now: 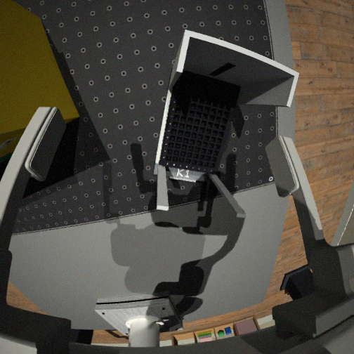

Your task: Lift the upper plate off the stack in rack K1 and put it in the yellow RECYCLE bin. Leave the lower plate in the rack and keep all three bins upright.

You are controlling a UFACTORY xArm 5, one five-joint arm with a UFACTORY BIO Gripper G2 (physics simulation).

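Observation:
Rack K1 [250,67] stands right of centre, with a tall grey back wall and two flared guide arms by its K1 label. A black plate with a grid of square wells [199,134] lies flat in it, seen from above. The lower plate is hidden and cannot be told apart. My gripper [164,151] is open and empty, its fingers wide apart on either side of the rack and seemingly well above it. A yellow bin [32,75] shows in part at the upper left, beyond the left finger; its lettering does not show.
The rack stands on a dark perforated mat [112,60] on a grey table [60,270]. A grey mounting plate [112,312] with a white cylinder [143,334] is at the bottom. A dark object [300,281] is at the lower right. Wooden floor [325,100] shows on the right.

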